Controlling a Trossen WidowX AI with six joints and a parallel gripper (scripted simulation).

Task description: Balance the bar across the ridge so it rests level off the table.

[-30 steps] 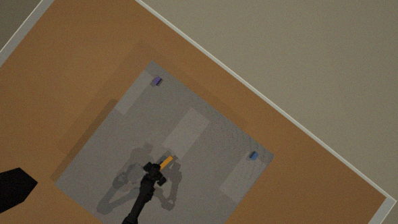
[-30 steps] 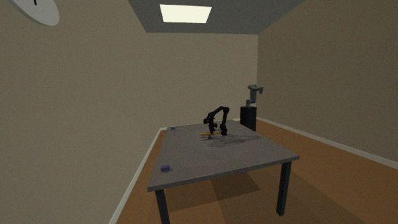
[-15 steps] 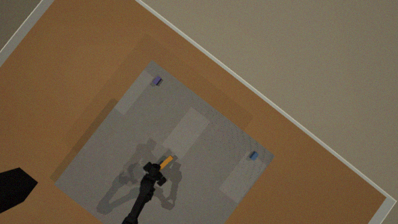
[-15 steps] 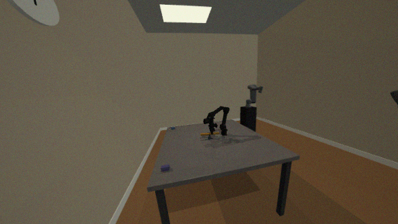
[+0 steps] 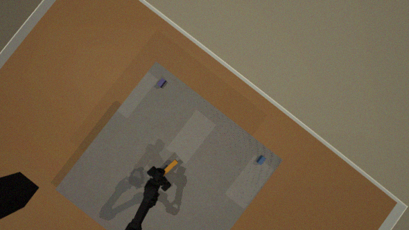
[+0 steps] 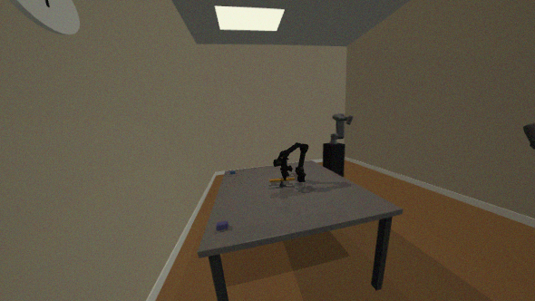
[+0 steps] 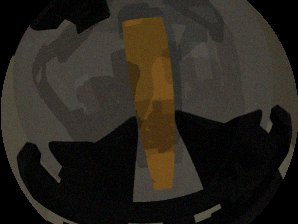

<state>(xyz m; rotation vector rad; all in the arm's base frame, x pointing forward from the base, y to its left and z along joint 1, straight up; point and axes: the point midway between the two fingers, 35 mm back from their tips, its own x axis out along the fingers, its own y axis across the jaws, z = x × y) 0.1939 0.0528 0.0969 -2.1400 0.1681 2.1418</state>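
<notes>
Now: gripper tip 3 cm short of the orange bar. Round my gripper tip: purple block 55 cm ahead, 45 cm to the left, 5 cm below.
</notes>
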